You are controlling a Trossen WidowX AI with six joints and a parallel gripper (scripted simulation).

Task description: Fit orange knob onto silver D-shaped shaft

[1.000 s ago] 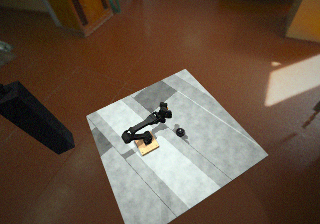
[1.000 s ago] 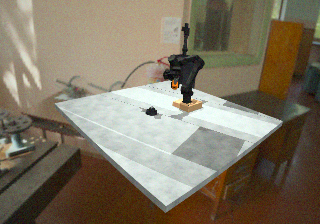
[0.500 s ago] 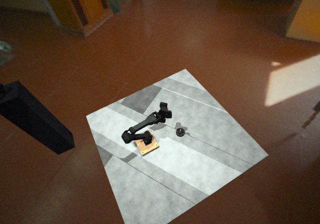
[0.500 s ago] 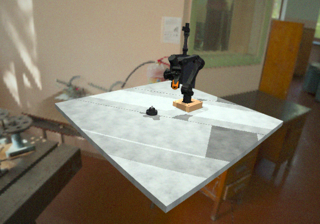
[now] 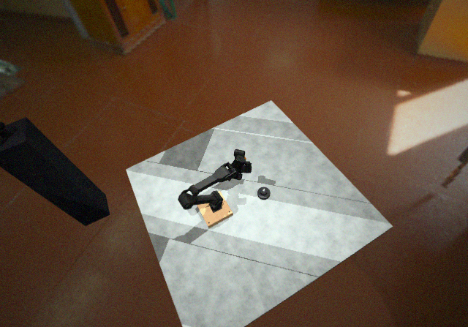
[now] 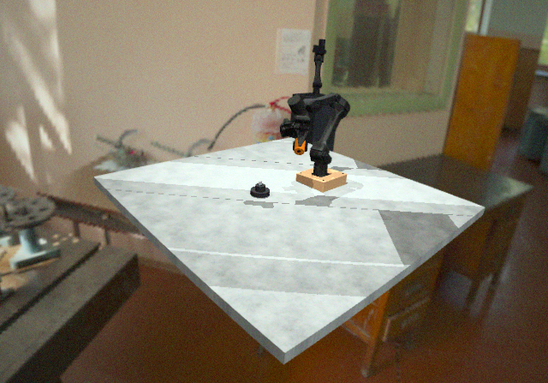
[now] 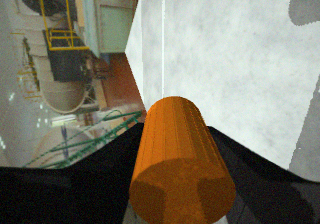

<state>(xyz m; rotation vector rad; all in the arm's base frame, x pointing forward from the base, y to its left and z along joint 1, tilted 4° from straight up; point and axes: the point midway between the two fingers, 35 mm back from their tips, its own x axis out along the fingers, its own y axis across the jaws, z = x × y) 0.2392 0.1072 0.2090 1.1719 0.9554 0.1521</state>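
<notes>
The orange knob is 20 mm behind my gripper tip, 20 mm to the right of it and 20 mm above it. The rest, counted from my gripper tip: dark round pedestal 60 mm ahead, 160 mm to the right, 210 mm below.
</notes>
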